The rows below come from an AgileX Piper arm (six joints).
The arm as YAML. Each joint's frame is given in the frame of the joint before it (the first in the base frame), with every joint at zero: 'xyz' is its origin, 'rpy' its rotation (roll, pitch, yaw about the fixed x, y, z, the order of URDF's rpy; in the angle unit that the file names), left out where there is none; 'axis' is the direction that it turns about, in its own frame. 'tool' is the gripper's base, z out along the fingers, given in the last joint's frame.
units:
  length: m
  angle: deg
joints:
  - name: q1
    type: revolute
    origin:
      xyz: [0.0, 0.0, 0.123]
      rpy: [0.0, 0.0, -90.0]
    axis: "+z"
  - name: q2
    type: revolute
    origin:
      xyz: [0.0, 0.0, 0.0]
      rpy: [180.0, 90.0, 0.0]
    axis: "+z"
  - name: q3
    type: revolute
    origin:
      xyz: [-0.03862, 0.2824, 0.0]
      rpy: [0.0, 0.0, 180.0]
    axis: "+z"
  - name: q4
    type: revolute
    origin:
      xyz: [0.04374, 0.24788, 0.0]
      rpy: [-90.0, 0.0, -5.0]
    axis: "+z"
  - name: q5
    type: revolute
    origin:
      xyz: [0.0, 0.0, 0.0]
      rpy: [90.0, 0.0, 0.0]
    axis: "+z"
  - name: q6
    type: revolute
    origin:
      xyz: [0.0, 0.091, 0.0]
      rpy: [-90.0, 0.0, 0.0]
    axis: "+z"
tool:
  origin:
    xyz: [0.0, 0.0, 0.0]
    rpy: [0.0, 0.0, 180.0]
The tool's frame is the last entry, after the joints.
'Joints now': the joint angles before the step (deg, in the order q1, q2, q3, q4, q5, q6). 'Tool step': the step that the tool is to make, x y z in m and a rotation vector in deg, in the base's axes. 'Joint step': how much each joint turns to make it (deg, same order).
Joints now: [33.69 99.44 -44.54 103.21 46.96 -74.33]
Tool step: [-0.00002 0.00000 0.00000 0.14 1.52 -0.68]
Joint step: [0.00 0.00 0.00 0.00 0.02 1.67]
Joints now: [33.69 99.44 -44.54 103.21 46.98 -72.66]
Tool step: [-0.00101 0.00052 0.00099 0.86 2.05 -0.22]
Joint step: [0.00 0.00 0.00 0.00 0.96 2.01]
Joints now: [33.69 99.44 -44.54 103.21 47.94 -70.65]
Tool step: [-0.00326 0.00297 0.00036 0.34 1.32 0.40]
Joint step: [0.72 0.00 0.00 -0.01 0.36 1.35]
